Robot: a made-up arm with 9 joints. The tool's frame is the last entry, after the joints.
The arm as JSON. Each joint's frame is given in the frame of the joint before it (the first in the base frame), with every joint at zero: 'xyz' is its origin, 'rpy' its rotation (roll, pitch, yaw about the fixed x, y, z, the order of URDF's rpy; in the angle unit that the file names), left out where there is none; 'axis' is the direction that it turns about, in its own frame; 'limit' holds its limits. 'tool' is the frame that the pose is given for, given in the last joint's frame.
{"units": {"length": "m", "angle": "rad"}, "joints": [
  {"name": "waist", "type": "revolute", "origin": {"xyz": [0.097, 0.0, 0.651], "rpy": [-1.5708, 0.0, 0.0]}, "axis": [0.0, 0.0, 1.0], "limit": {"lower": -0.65, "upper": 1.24}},
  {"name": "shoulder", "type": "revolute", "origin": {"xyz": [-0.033, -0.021, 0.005], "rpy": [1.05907, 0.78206, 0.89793]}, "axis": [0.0, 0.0, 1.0], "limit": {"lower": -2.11, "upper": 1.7}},
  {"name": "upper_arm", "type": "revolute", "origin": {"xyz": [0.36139, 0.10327, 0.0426], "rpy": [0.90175, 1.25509, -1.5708]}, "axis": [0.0, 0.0, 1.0], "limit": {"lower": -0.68, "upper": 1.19}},
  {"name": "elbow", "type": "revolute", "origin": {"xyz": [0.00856, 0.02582, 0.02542], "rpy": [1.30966, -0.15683, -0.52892]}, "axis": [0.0, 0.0, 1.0], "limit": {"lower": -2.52, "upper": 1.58}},
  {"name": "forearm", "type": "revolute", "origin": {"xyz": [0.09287, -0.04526, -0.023], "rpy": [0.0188, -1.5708, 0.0]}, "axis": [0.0, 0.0, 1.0], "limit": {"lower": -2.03, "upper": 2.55}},
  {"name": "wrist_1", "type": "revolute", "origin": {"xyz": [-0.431, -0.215, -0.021], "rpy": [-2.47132, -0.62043, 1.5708]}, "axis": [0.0, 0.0, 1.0], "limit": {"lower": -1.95, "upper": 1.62}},
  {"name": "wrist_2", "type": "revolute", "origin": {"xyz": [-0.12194, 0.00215, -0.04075], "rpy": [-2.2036, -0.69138, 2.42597]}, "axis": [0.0, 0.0, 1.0], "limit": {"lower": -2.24, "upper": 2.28}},
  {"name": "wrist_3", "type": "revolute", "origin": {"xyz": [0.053, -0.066, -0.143], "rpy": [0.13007, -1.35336, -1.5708]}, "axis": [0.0, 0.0, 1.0], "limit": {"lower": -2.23, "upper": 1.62}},
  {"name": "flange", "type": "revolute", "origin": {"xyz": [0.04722, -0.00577, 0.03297], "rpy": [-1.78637, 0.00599, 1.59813]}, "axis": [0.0, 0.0, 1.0], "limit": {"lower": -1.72, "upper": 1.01}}
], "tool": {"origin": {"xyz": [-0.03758, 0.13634, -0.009], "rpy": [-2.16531, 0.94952, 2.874]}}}
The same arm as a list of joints. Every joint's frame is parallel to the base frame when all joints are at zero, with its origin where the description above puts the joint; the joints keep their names.
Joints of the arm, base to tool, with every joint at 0 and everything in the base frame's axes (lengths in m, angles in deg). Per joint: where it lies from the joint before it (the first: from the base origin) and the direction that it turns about. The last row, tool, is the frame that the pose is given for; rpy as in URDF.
waist: axis 0 1 0 origin 0.097 0 0.651
shoulder: axis 0.896936 0.347414 0.273511 origin -0.033 0.005 0.021
upper_arm: axis -0.174106 0.255009 0.951135 origin 0.198 -0.176 -0.27
elbow: axis 0 1 0 origin 0.001 -0.019 0.032
forearm: axis 1 0 0 origin -0.092 -0.023 -0.047
wrist_1: axis -0.637602 -0.621202 0.455601 origin -0.021 -0.431 -0.215
wrist_2: axis 0 0 -1 origin -0.046 0.027 -0.117
wrist_3: axis 0.129701 0.968207 -0.213901 origin -0.053 -0.066 0.143
flange: axis 0 0 1 origin 0.01 0.021 -0.053
tool: origin 0.02 -0.14 -0.009 rpy -124.06 54.4 -22.61
Joint limits (deg, base to tool): -37.24..71.05 -120.89..97.4 -38.96..68.18 -144.39..90.53 -116.31..146.1 -111.73..92.82 -128.34..130.63 -127.77..92.82 -98.55..57.87

